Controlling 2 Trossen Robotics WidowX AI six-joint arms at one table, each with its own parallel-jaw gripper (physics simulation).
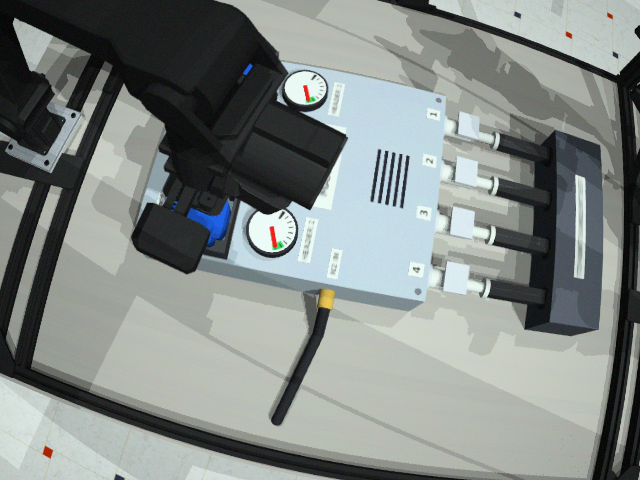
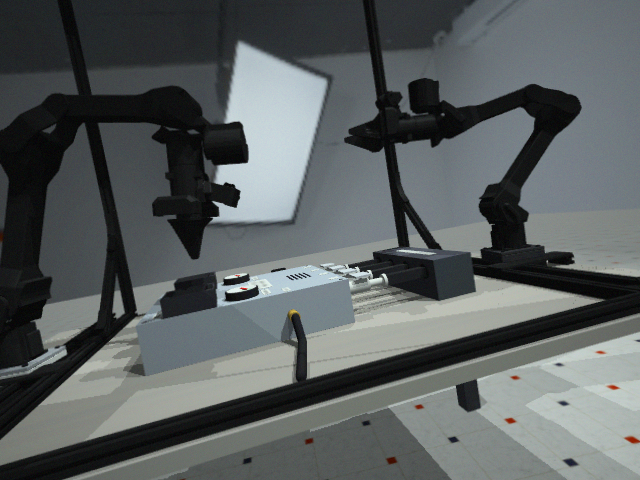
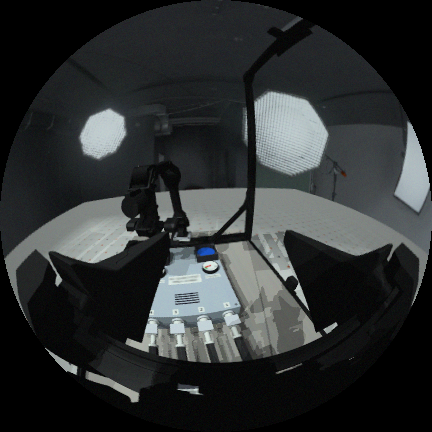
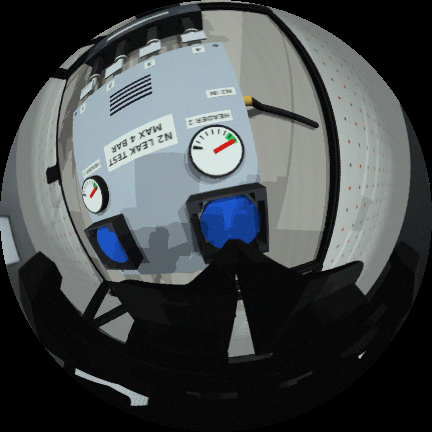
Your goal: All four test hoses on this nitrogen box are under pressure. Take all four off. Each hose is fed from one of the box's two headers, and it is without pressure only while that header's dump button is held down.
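Where they show: left gripper, fingertip midpoint: [image 1: 634, 58] [image 2: 346, 136] [image 3: 228, 237]; right gripper, fingertip midpoint: [image 1: 208, 195] [image 2: 195, 259] [image 4: 232, 244]; left arm's base at its link origin: [image 2: 510, 247]; right arm's base at its link origin: [image 1: 41, 131] [image 2: 16, 361] [image 3: 182, 234].
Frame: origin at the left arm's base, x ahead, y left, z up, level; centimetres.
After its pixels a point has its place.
Observation:
The pale blue nitrogen box [image 1: 377, 258] {x 48.8, y 19.4, z 3.2 cm} [image 2: 248, 320] {x 59.7, y 26.1, z 0.0 cm} has hose 1 [image 1: 522, 147] {x 35.5, y -4.7, z 1.6 cm}, hose 2 [image 1: 522, 191] {x 33.8, y 1.9, z 1.7 cm}, hose 3 [image 1: 519, 240] {x 32.2, y 8.7, z 1.7 cm} and hose 4 [image 1: 514, 291] {x 30.6, y 15.4, z 1.6 cm} joined to its numbered ports. The needles of the header 1 gauge [image 1: 305, 90] {x 65.1, y 3.9, z 4.8 cm} [image 4: 94, 194] {x 65.2, y 4.4, z 4.7 cm} and header 2 gauge [image 1: 271, 230] {x 60.8, y 22.0, z 4.8 cm} [image 4: 216, 150] {x 60.8, y 21.8, z 4.8 cm} point at green. My right gripper [image 2: 194, 256] {x 67.3, y 23.1, z 11.3 cm} [image 4: 232, 244] {x 67.3, y 23.1, z 11.3 cm} is shut and empty, pointing down above the blue header 2 button [image 4: 230, 220] {x 68.5, y 23.8, z 4.8 cm}, apart from it. The header 1 button [image 4: 112, 245] {x 73.7, y 5.7, z 4.8 cm} [image 3: 205, 252] {x 73.1, y 5.4, z 4.8 cm} is untouched. My left gripper [image 2: 347, 135] {x 35.1, y 0.1, z 32.3 cm} [image 3: 228, 237] {x 35.1, y 0.1, z 32.3 cm} is open and empty, high above the hose side.
The hoses run into a dark block [image 1: 563, 258] {x 25.5, y 8.7, z 3.2 cm} [image 2: 454, 279] {x 20.8, y 16.5, z -1.4 cm}. A black supply hose [image 1: 299, 369] {x 51.5, y 34.3, z -3.5 cm} [image 2: 301, 346] {x 51.2, y 33.2, z -3.4 cm} leaves the box's side from a yellow fitting [image 1: 326, 299] {x 52.1, y 25.6, z 0.1 cm}. Raised black housings surround both buttons. Black frame rails edge the table, and uprights stand behind.

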